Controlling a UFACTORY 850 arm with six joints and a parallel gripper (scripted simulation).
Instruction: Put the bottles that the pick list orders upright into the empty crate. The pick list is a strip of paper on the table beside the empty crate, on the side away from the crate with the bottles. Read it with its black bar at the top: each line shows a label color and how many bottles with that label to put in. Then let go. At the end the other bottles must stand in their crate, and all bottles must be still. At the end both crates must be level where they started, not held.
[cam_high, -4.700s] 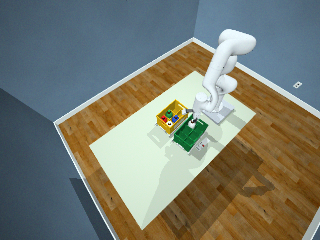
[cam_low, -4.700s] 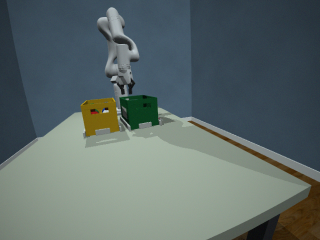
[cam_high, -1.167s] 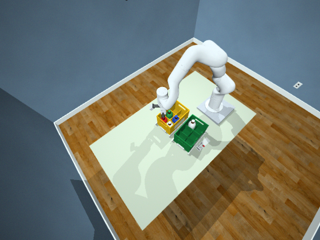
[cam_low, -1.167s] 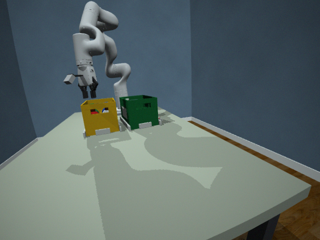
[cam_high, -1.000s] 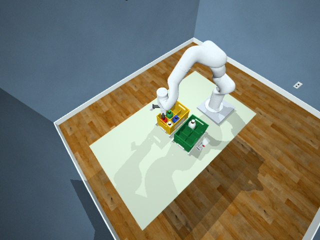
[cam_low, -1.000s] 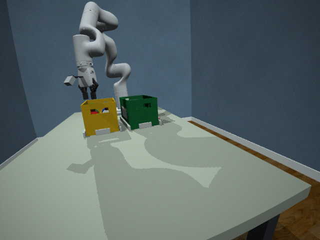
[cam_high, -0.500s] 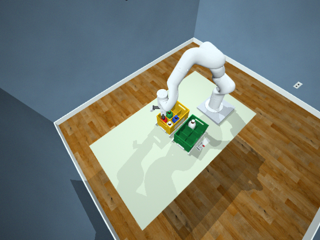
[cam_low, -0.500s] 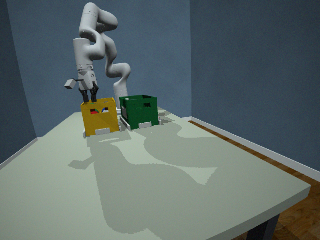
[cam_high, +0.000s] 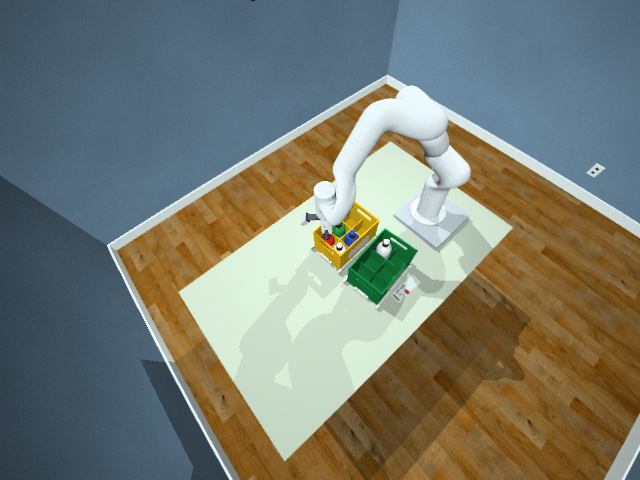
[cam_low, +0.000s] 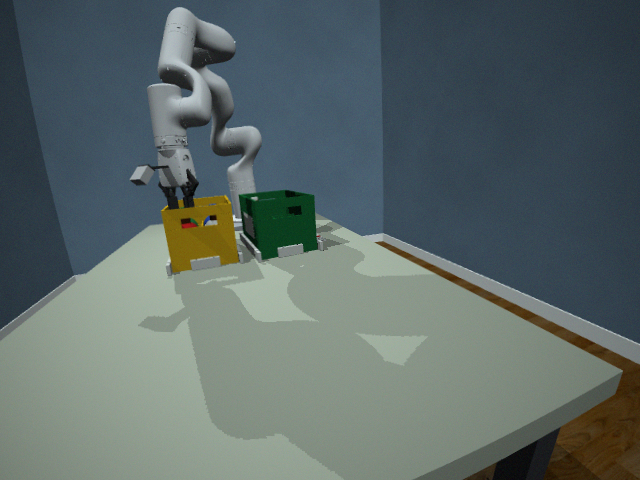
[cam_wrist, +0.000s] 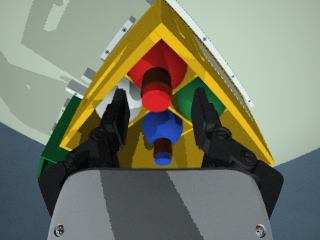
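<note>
The red bottle is 9 cm below my hand. Also, from my hand: blue-label bottle 10 cm behind, 8 cm to the left, 9 cm below; green bottle 9 cm behind, 1 cm to the right, 9 cm below; yellow crate 9 cm behind, 4 cm to the left, 10 cm below.
</note>
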